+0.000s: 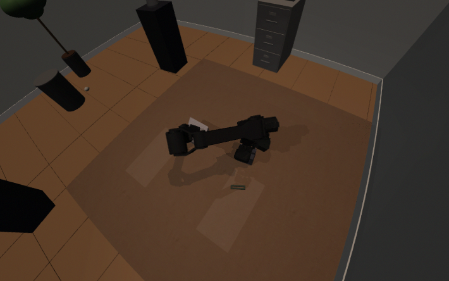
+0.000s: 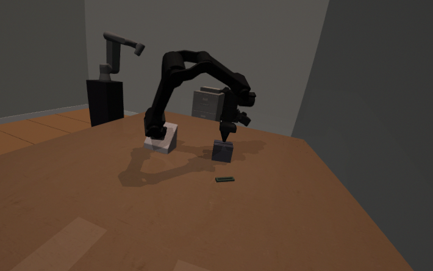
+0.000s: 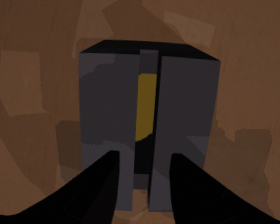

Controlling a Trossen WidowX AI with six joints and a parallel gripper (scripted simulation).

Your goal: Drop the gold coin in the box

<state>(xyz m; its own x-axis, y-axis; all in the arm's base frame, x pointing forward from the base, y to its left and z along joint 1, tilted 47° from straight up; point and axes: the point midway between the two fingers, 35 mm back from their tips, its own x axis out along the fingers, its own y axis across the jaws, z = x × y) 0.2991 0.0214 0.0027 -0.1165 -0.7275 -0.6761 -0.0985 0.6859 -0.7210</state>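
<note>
My gripper tip is 5 cm above the gold coin.
</note>
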